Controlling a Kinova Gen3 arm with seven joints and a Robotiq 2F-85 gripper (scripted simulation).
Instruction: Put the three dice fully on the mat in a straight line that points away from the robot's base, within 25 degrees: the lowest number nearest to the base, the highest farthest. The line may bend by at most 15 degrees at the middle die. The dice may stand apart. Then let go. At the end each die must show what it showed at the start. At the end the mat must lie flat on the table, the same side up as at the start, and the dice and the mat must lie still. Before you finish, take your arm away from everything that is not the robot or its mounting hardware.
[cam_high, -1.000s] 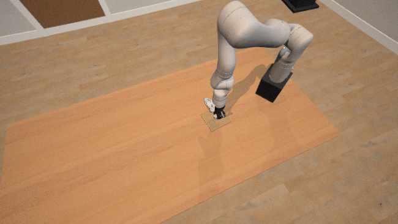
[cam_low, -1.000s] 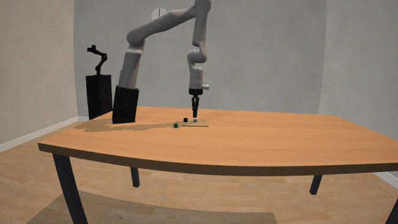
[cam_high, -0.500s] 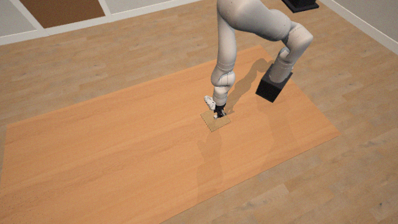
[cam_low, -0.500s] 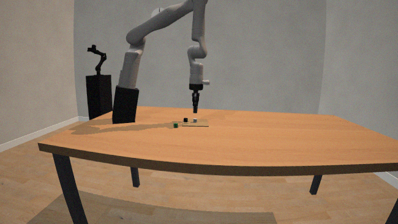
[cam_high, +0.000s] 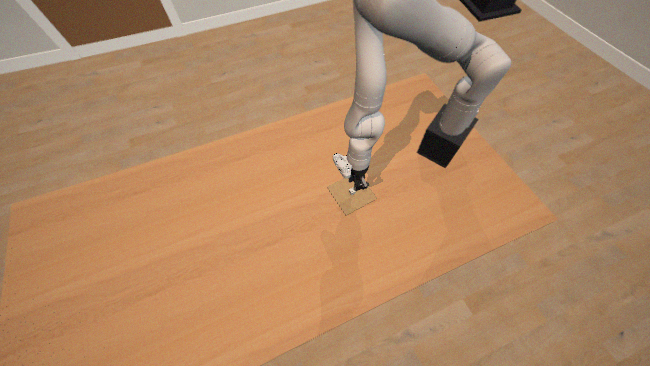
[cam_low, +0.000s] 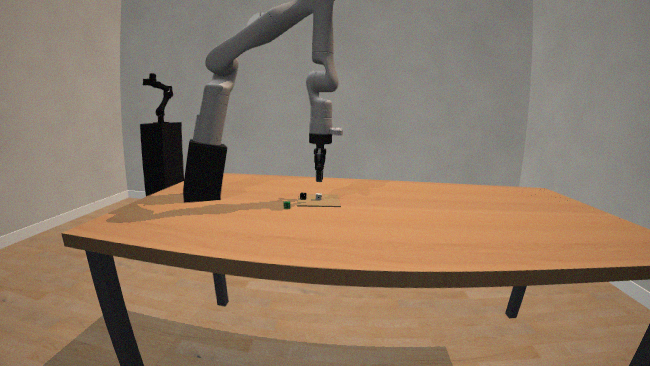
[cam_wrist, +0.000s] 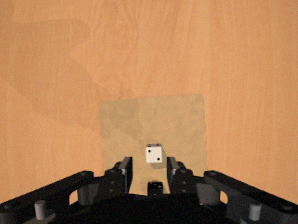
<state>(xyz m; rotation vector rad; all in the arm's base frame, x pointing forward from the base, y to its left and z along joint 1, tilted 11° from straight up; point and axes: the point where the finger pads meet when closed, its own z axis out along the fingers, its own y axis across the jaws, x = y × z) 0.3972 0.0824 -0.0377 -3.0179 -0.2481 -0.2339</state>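
The green die lies 12 cm to the right of my hand, 8 cm below it and 7 cm behind it. From my hand the other things lie so: white die 7 cm below; black die 7 cm below, 5 cm behind, 1 cm to the right; tan mat 8 cm below.
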